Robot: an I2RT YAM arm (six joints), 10 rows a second.
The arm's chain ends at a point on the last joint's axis. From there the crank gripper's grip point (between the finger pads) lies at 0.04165 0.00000 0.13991 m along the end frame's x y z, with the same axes.
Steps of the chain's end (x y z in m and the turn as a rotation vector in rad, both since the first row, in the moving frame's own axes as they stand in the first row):
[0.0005, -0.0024, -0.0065, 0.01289, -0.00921, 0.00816]
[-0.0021, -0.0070, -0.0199, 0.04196, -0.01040, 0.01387]
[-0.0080, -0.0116, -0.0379, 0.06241, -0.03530, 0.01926]
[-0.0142, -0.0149, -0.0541, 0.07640, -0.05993, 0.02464]
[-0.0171, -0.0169, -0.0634, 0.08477, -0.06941, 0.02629]
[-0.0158, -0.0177, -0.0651, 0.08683, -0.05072, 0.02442]
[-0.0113, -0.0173, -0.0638, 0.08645, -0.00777, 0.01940]
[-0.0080, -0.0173, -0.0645, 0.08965, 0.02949, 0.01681]
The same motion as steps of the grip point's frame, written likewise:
[-0.0008, -0.0039, -0.0061, 0.01289, -0.00921, 0.00816]
[-0.0035, -0.0123, -0.0196, 0.04196, -0.01040, 0.01387]
[-0.0129, -0.0196, -0.0368, 0.06241, -0.03530, 0.01926]
[-0.0225, -0.0247, -0.0522, 0.07640, -0.05993, 0.02464]
[-0.0267, -0.0279, -0.0613, 0.08477, -0.06941, 0.02629]
[-0.0228, -0.0290, -0.0637, 0.08683, -0.05072, 0.02442]
[-0.0123, -0.0286, -0.0640, 0.08645, -0.00777, 0.01940]
[-0.0038, -0.0290, -0.0663, 0.08965, 0.02949, 0.01681]

